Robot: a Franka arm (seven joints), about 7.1 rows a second.
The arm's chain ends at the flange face. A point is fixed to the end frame.
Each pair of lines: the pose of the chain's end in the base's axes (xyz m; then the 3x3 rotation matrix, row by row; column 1 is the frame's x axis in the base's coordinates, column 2 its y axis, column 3 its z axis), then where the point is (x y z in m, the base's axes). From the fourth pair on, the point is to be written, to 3 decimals.
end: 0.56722, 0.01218, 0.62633; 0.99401, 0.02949, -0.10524; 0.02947, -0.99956, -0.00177; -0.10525, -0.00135, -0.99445
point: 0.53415 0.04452 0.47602
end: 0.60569, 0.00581, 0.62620; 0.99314, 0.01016, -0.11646; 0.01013, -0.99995, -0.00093; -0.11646, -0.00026, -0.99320
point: 0.57156 0.03860 0.47622
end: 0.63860, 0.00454, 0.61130; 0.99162, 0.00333, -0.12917; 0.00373, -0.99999, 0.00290; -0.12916, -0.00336, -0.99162
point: 0.60277 0.03802 0.46187
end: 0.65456, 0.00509, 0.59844; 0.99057, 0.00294, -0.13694; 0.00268, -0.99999, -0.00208; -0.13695, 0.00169, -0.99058
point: 0.618 0.038 0.449
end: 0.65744, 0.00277, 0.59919; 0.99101, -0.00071, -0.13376; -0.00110, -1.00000, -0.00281; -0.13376, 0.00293, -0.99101
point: 0.621 0.035 0.450
